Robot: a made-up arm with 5 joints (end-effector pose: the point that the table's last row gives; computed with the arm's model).
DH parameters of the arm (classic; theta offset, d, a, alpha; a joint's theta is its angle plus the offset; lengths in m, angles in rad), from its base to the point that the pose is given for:
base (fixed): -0.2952 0 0.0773 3.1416
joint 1: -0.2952 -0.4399 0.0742 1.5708
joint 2: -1.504 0 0.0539 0
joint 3: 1.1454 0 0.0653 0
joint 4: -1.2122 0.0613 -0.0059 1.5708
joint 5: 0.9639 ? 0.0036 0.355
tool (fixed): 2.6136 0.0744 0 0
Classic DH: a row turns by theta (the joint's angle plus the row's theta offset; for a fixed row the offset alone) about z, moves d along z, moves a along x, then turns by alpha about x.
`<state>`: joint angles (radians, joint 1 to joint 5).
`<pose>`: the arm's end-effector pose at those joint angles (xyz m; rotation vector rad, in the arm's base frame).
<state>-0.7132 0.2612 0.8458 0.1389 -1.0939</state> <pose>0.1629 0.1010 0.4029 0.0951 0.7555 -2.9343</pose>
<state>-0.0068 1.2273 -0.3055 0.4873 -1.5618</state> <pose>0.2448 0.0166 0.3735 -0.1752 -0.5271 2.0038</pose>
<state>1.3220 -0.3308 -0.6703 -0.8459 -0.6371</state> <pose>0.1246 -0.0676 0.5966 2.3244 -1.5356 -0.1612</pose>
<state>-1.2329 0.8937 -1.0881 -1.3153 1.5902</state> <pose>0.0507 0.1671 0.5494 2.6143 -1.1089 -0.4028</pose>
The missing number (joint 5, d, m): -0.1138
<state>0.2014 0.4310 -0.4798 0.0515 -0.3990</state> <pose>0.2821 -0.0227 0.5240 1.9468 0.0924 -2.3553</pose>
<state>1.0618 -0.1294 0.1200 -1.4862 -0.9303</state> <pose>0.1715 -0.1243 0.5610 2.8036 -0.7970 -0.4575</pose>
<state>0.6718 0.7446 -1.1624 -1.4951 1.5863</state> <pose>0.2362 -0.0432 0.5624 -0.6963 2.7376 0.1008</pose>
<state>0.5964 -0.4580 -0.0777 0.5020 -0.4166</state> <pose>0.2114 -0.0661 0.5528 -1.8969 0.2798 2.2050</pose>
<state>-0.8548 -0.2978 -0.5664 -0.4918 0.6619</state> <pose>0.0727 0.0770 0.6010 2.6244 -0.3233 -0.4553</pose>
